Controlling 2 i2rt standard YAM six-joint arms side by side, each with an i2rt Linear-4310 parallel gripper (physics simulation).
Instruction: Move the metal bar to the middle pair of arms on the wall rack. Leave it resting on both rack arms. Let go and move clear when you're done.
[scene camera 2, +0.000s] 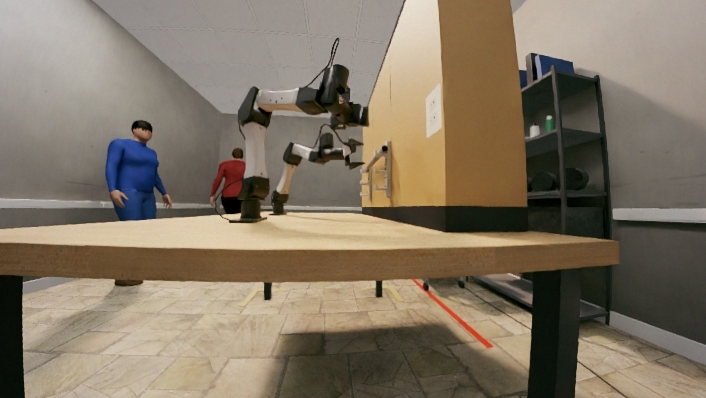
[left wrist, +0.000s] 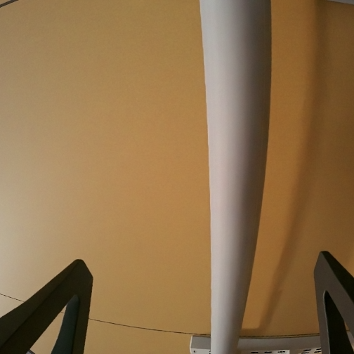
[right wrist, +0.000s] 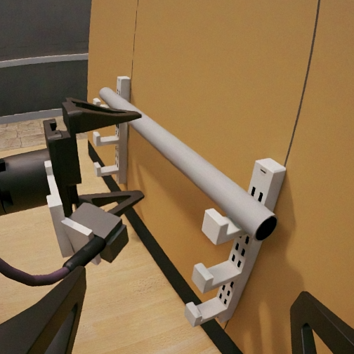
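The grey metal bar (scene camera 2: 375, 158) (left wrist: 235, 150) (right wrist: 185, 155) lies on the top pair of arms of the white wall rack (scene camera 2: 388, 175) (left wrist: 200, 344) (right wrist: 271, 176). In the right wrist view, the middle arms (right wrist: 220, 274) and bottom arms (right wrist: 207, 309) hold nothing. My left gripper (scene camera 2: 356, 154) (left wrist: 198, 269) (right wrist: 140, 156) is open, in front of the bar towards the far rack upright (right wrist: 123, 150). In the left wrist view the bar runs across the space between its fingers, apart from both. My right gripper (right wrist: 197, 293) is open and empty, off the near end of the bar.
The orange wall (scene camera 2: 410, 165) (left wrist: 110, 150) (right wrist: 210, 75) stands behind the rack, with a dark strip (right wrist: 155, 250) at its foot. The wooden table (scene camera 2: 175, 232) (right wrist: 30, 260) lies below. A dark shelf unit (scene camera 2: 562, 150) and two people (scene camera 2: 132, 170) (scene camera 2: 230, 175) stand beyond the table.
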